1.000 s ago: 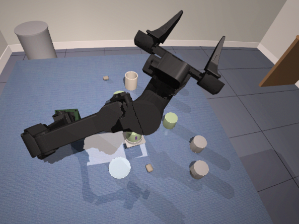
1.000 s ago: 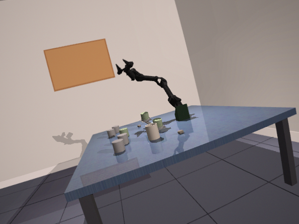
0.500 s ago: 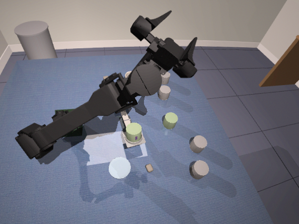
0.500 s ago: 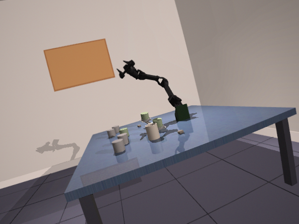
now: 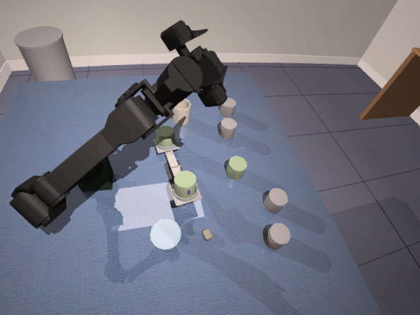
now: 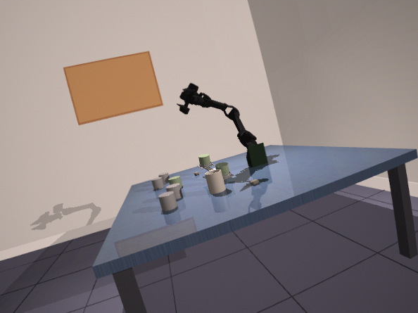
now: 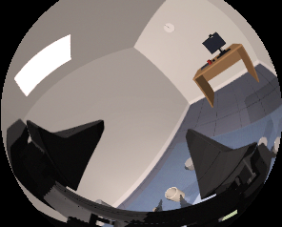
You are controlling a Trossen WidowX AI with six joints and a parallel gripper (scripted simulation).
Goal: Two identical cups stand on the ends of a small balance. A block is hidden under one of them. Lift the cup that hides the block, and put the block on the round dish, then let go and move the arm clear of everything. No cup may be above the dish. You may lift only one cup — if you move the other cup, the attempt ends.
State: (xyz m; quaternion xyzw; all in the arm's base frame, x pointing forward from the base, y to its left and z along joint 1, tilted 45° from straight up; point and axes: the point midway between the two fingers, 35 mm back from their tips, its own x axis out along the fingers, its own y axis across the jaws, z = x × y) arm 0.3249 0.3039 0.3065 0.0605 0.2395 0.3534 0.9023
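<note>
Now: gripper tip 12 cm past the pale green block, 13 cm to the right of it and 48 cm above it. From my gripper tip the other things lie so: small balance 8 cm behind, 49 cm below; balance beam 8 cm behind, 48 cm below; beige cup 5 cm behind, 29 cm to the left, 48 cm below.
</note>
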